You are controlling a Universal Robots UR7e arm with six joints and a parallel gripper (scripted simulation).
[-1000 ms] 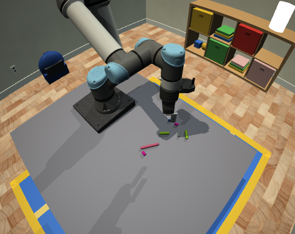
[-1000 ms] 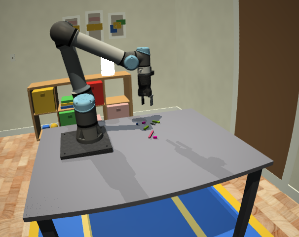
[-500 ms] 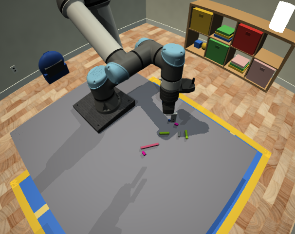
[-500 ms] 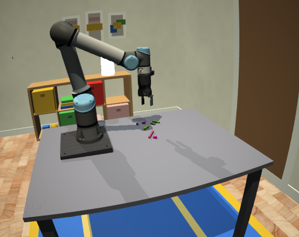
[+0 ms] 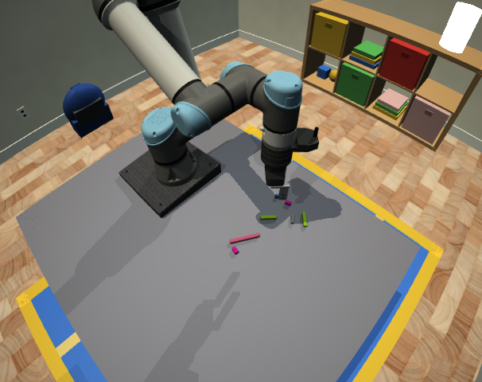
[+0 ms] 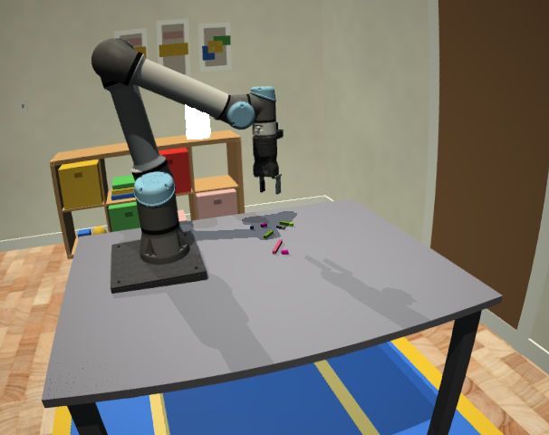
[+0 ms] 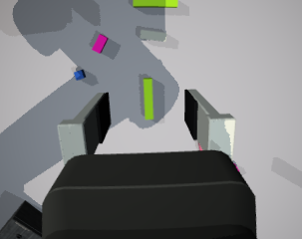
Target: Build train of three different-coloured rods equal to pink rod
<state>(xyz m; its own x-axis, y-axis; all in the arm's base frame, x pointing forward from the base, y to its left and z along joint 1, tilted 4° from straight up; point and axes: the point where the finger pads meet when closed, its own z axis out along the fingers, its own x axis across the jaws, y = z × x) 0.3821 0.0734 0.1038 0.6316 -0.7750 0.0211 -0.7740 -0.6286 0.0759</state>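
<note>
The blue rod is 15 cm below my hand, 7 cm to the left of it and 5 cm behind it. Round my hand: lime rod 15 cm below, 8 cm ahead, 5 cm to the left; then pink rod 15 cm below, 12 cm to the right, 3 cm behind; then grey rod 15 cm below, 4 cm ahead, 2 cm to the left.
</note>
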